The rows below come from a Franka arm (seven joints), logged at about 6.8 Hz.
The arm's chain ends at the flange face. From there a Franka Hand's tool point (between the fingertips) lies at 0.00 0.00 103.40 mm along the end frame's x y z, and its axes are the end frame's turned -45 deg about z.
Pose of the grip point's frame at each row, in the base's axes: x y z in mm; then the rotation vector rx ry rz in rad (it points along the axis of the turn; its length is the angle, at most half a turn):
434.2 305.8 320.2 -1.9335 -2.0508 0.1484
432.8 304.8 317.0 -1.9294 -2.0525 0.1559
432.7 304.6 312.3 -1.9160 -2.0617 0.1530
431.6 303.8 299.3 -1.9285 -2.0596 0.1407
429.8 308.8 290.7 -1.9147 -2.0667 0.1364
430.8 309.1 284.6 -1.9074 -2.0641 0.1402
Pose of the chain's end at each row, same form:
465.0 291.3 417.8 -2.6177 -1.1757 0.3166
464.1 290.6 414.5 -2.6161 -1.1796 0.3244
464.1 290.3 409.8 -2.6066 -1.1933 0.3229
461.9 289.1 397.1 -2.6148 -1.1852 0.3078
460.3 293.8 388.3 -2.6039 -1.1969 0.3059
462.0 293.9 382.0 -2.5971 -1.1978 0.3130

